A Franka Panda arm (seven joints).
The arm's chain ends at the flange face. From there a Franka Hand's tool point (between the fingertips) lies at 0.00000 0.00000 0.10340 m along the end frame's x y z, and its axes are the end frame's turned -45 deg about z.
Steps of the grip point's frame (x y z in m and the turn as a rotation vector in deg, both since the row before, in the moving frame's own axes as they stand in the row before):
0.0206, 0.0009, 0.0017, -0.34, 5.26, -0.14
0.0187, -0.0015, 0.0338, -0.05, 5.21, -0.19
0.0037, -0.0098, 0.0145, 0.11, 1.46, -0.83
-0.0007, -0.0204, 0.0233, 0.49, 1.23, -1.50
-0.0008, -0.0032, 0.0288, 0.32, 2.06, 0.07
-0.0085, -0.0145, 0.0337, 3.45, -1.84, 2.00
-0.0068, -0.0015, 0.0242, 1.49, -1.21, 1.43
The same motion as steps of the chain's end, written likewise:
0.0081, -0.0077, 0.0021, 3.48, 3.96, -0.14
0.0055, -0.0077, 0.0342, 3.65, 3.72, -0.19
-0.0060, -0.0075, 0.0145, 1.11, 0.95, -0.83
-0.0158, -0.0117, 0.0233, 1.22, 0.52, -1.50
-0.0051, 0.0013, 0.0289, 1.68, 1.23, 0.07
-0.0096, -0.0021, 0.0339, 1.14, -3.74, 2.00
-0.0024, 0.0041, 0.0243, 0.20, -1.91, 1.43

